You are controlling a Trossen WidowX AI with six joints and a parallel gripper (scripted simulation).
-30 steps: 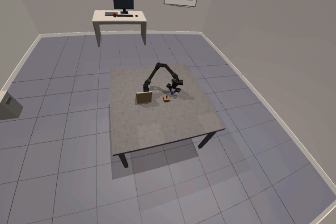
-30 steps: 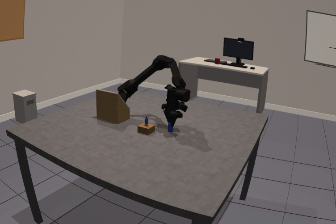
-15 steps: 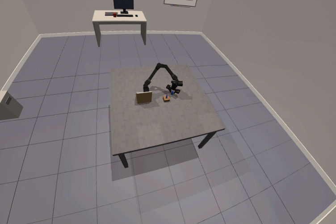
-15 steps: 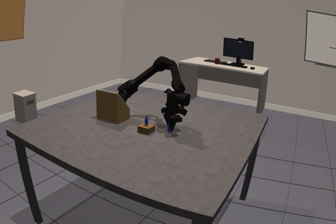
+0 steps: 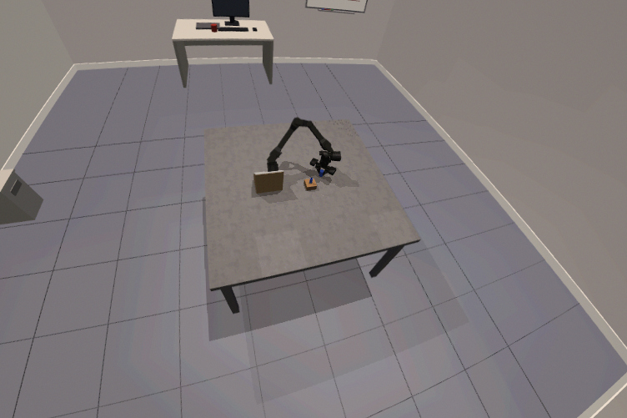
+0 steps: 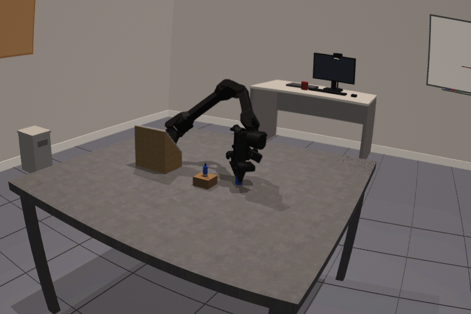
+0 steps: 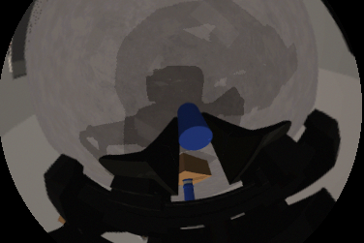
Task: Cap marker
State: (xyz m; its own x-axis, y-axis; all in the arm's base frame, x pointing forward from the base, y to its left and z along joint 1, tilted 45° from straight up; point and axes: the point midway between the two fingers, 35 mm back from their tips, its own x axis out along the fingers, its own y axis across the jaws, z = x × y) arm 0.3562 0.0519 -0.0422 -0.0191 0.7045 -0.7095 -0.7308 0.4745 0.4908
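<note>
The wooden holder block is 110 mm behind my gripper tip, 80 mm to the right of it and 10 mm above it. The rest, counted from my gripper tip: marker cap (10 mm above).
</note>
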